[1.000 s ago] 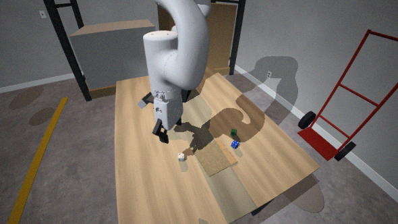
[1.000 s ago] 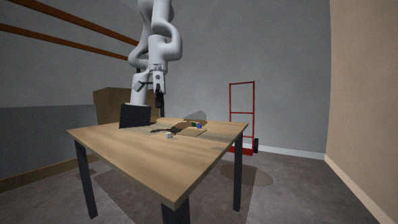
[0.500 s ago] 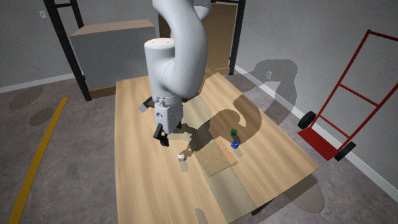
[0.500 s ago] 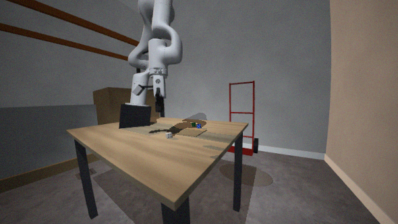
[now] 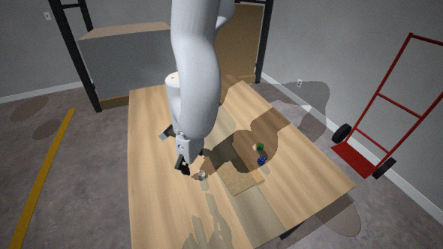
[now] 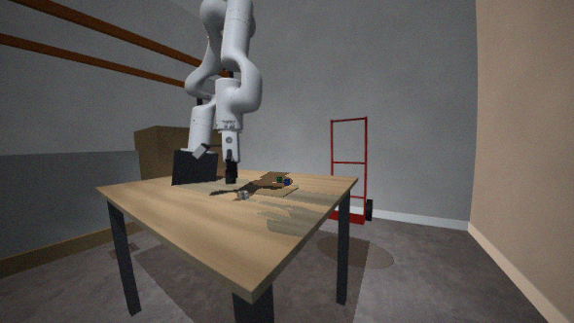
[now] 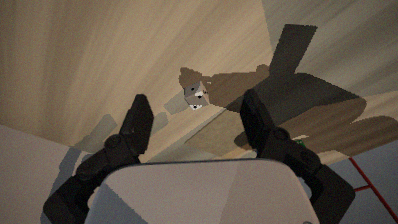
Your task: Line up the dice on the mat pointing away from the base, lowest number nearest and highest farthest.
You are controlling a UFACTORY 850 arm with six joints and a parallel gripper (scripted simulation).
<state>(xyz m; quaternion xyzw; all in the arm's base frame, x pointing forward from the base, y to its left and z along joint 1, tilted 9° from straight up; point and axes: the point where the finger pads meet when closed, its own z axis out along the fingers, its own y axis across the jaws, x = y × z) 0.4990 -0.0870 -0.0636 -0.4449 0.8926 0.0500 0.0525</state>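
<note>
Right now my hand is 60 mm above the white die, 30 mm to the right of it and 20 mm short of it. The rest, counted from my hand: green die: 300 mm to the left, 60 mm below, 60 mm behind; blue die: 270 mm to the left, 60 mm below, 10 mm ahead; tan mat: 170 mm to the left, 70 mm below, 40 mm ahead.
</note>
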